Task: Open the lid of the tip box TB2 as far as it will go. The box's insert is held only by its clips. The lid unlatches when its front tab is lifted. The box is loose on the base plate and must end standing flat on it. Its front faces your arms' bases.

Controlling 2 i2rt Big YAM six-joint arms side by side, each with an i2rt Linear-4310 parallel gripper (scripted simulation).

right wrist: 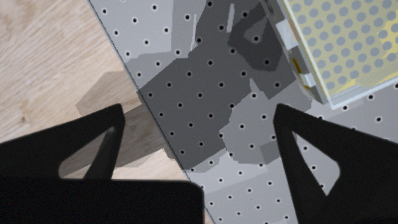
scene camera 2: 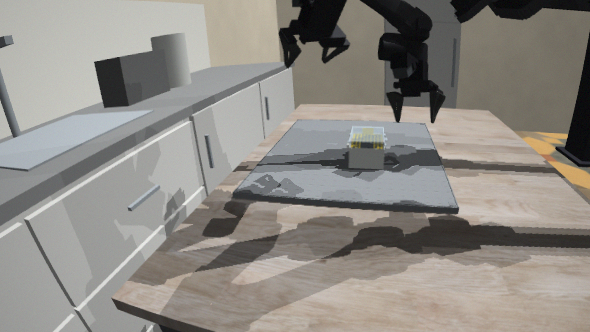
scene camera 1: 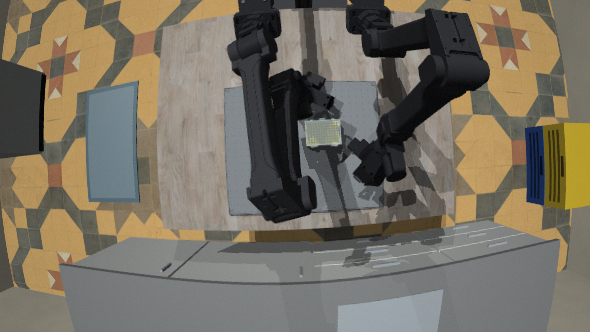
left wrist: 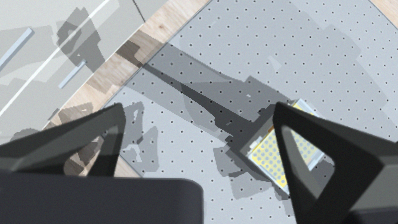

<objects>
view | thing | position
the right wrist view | my right gripper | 199,112
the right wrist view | tip box TB2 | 294,56
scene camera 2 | my left gripper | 305,63
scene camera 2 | my right gripper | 414,122
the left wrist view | my left gripper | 199,111
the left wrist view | tip box TB2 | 266,127
</objects>
